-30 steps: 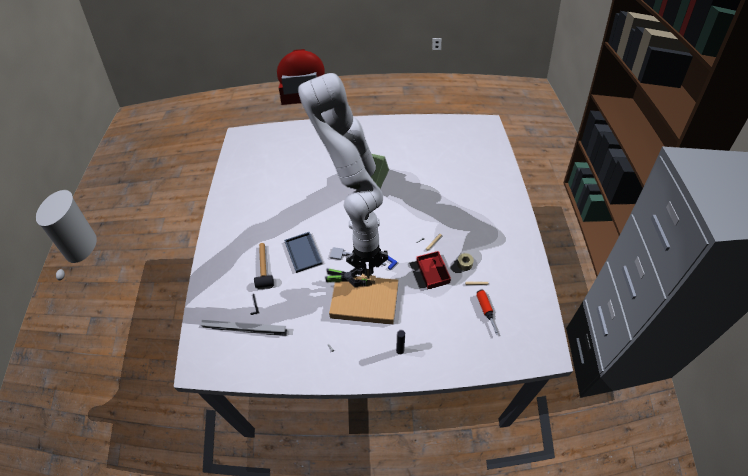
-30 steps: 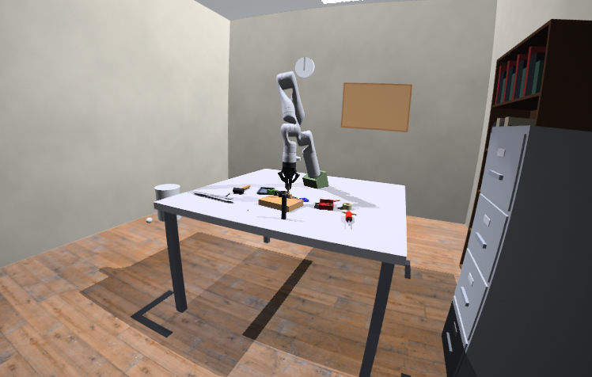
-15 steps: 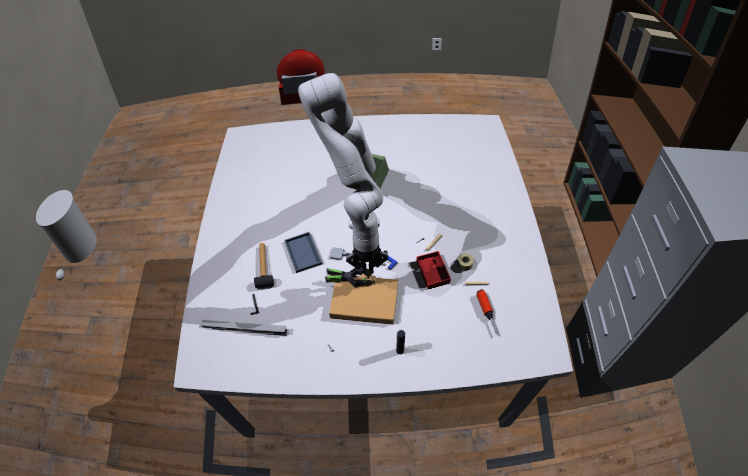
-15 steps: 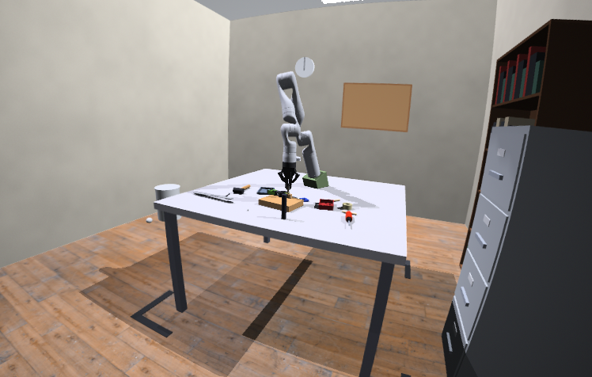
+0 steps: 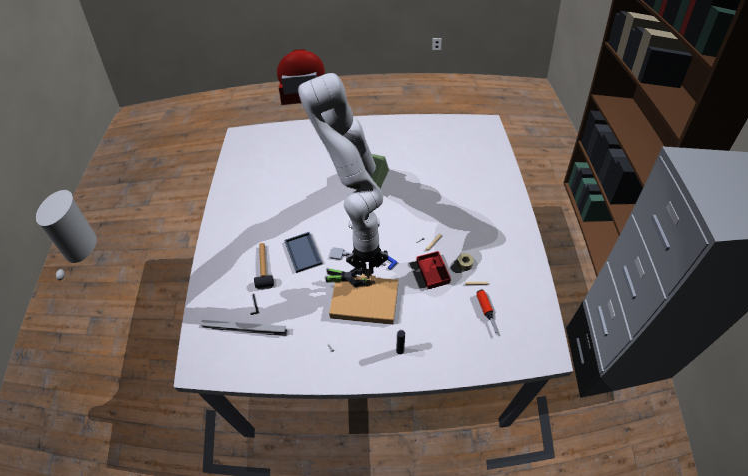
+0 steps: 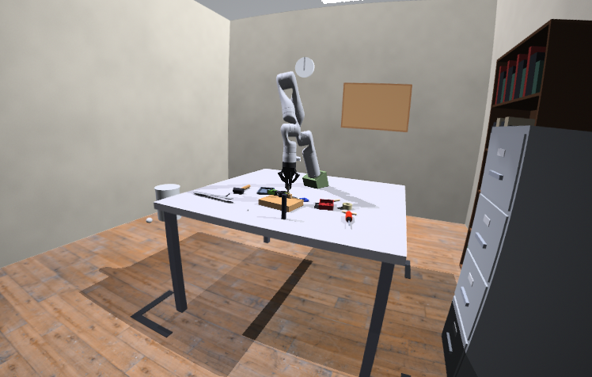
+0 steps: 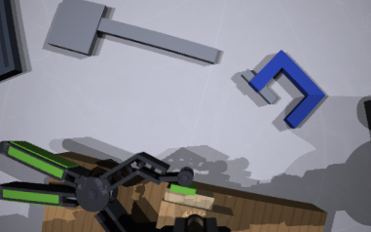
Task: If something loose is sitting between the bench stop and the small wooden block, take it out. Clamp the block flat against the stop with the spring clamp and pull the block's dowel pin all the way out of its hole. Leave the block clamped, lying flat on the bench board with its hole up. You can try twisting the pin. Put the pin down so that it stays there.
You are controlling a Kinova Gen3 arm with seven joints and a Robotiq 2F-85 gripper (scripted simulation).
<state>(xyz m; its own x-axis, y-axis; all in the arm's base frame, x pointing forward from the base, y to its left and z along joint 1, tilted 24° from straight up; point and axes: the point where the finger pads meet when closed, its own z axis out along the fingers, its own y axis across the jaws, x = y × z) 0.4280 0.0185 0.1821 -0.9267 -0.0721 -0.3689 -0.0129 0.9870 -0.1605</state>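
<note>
Now: hand 2 cm above the round dowel pin. From my hand the other things lie so: grey t-shaped tool: 13 cm behind, 9 cm below, 7 cm to the right; wooden bench board: 7 cm below, 5 cm ahead, 2 cm to the right; wooden block: 5 cm below.
</note>
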